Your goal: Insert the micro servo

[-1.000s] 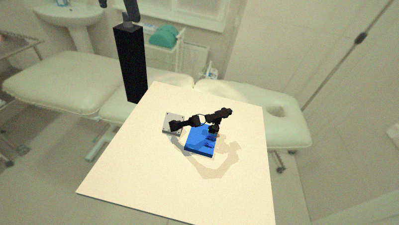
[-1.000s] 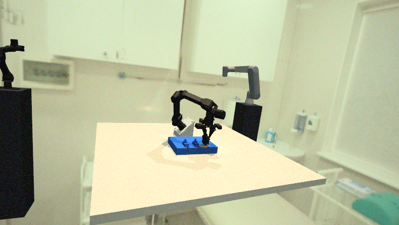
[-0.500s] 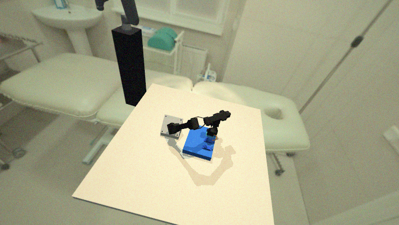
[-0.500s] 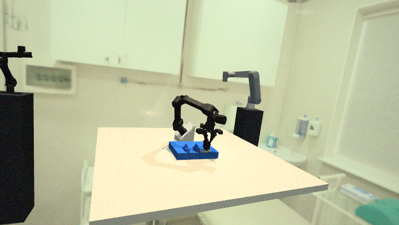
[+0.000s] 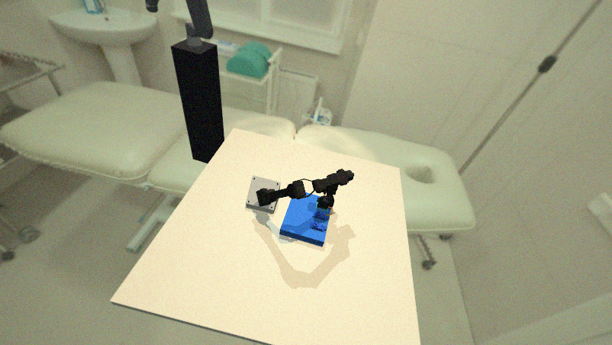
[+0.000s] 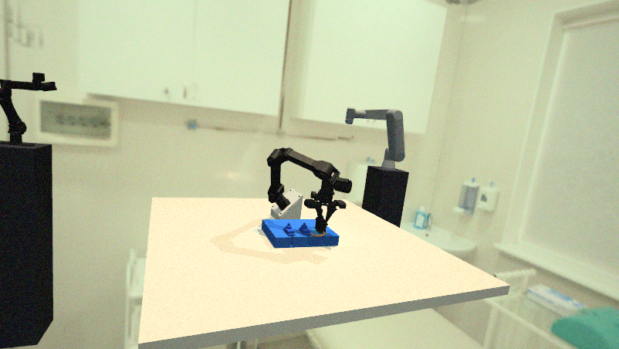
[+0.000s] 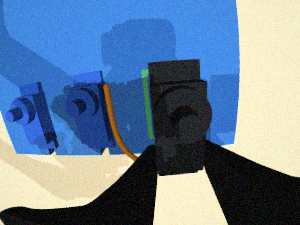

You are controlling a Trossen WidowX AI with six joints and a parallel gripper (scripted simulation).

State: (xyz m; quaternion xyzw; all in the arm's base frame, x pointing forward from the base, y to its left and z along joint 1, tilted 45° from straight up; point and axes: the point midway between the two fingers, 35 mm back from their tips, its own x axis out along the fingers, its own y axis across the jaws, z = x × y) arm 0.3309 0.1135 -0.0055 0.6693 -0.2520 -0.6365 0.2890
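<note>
The deck lies 12 cm behind my gripper tip, 8 cm to the right of it and 8 cm below it.
</note>
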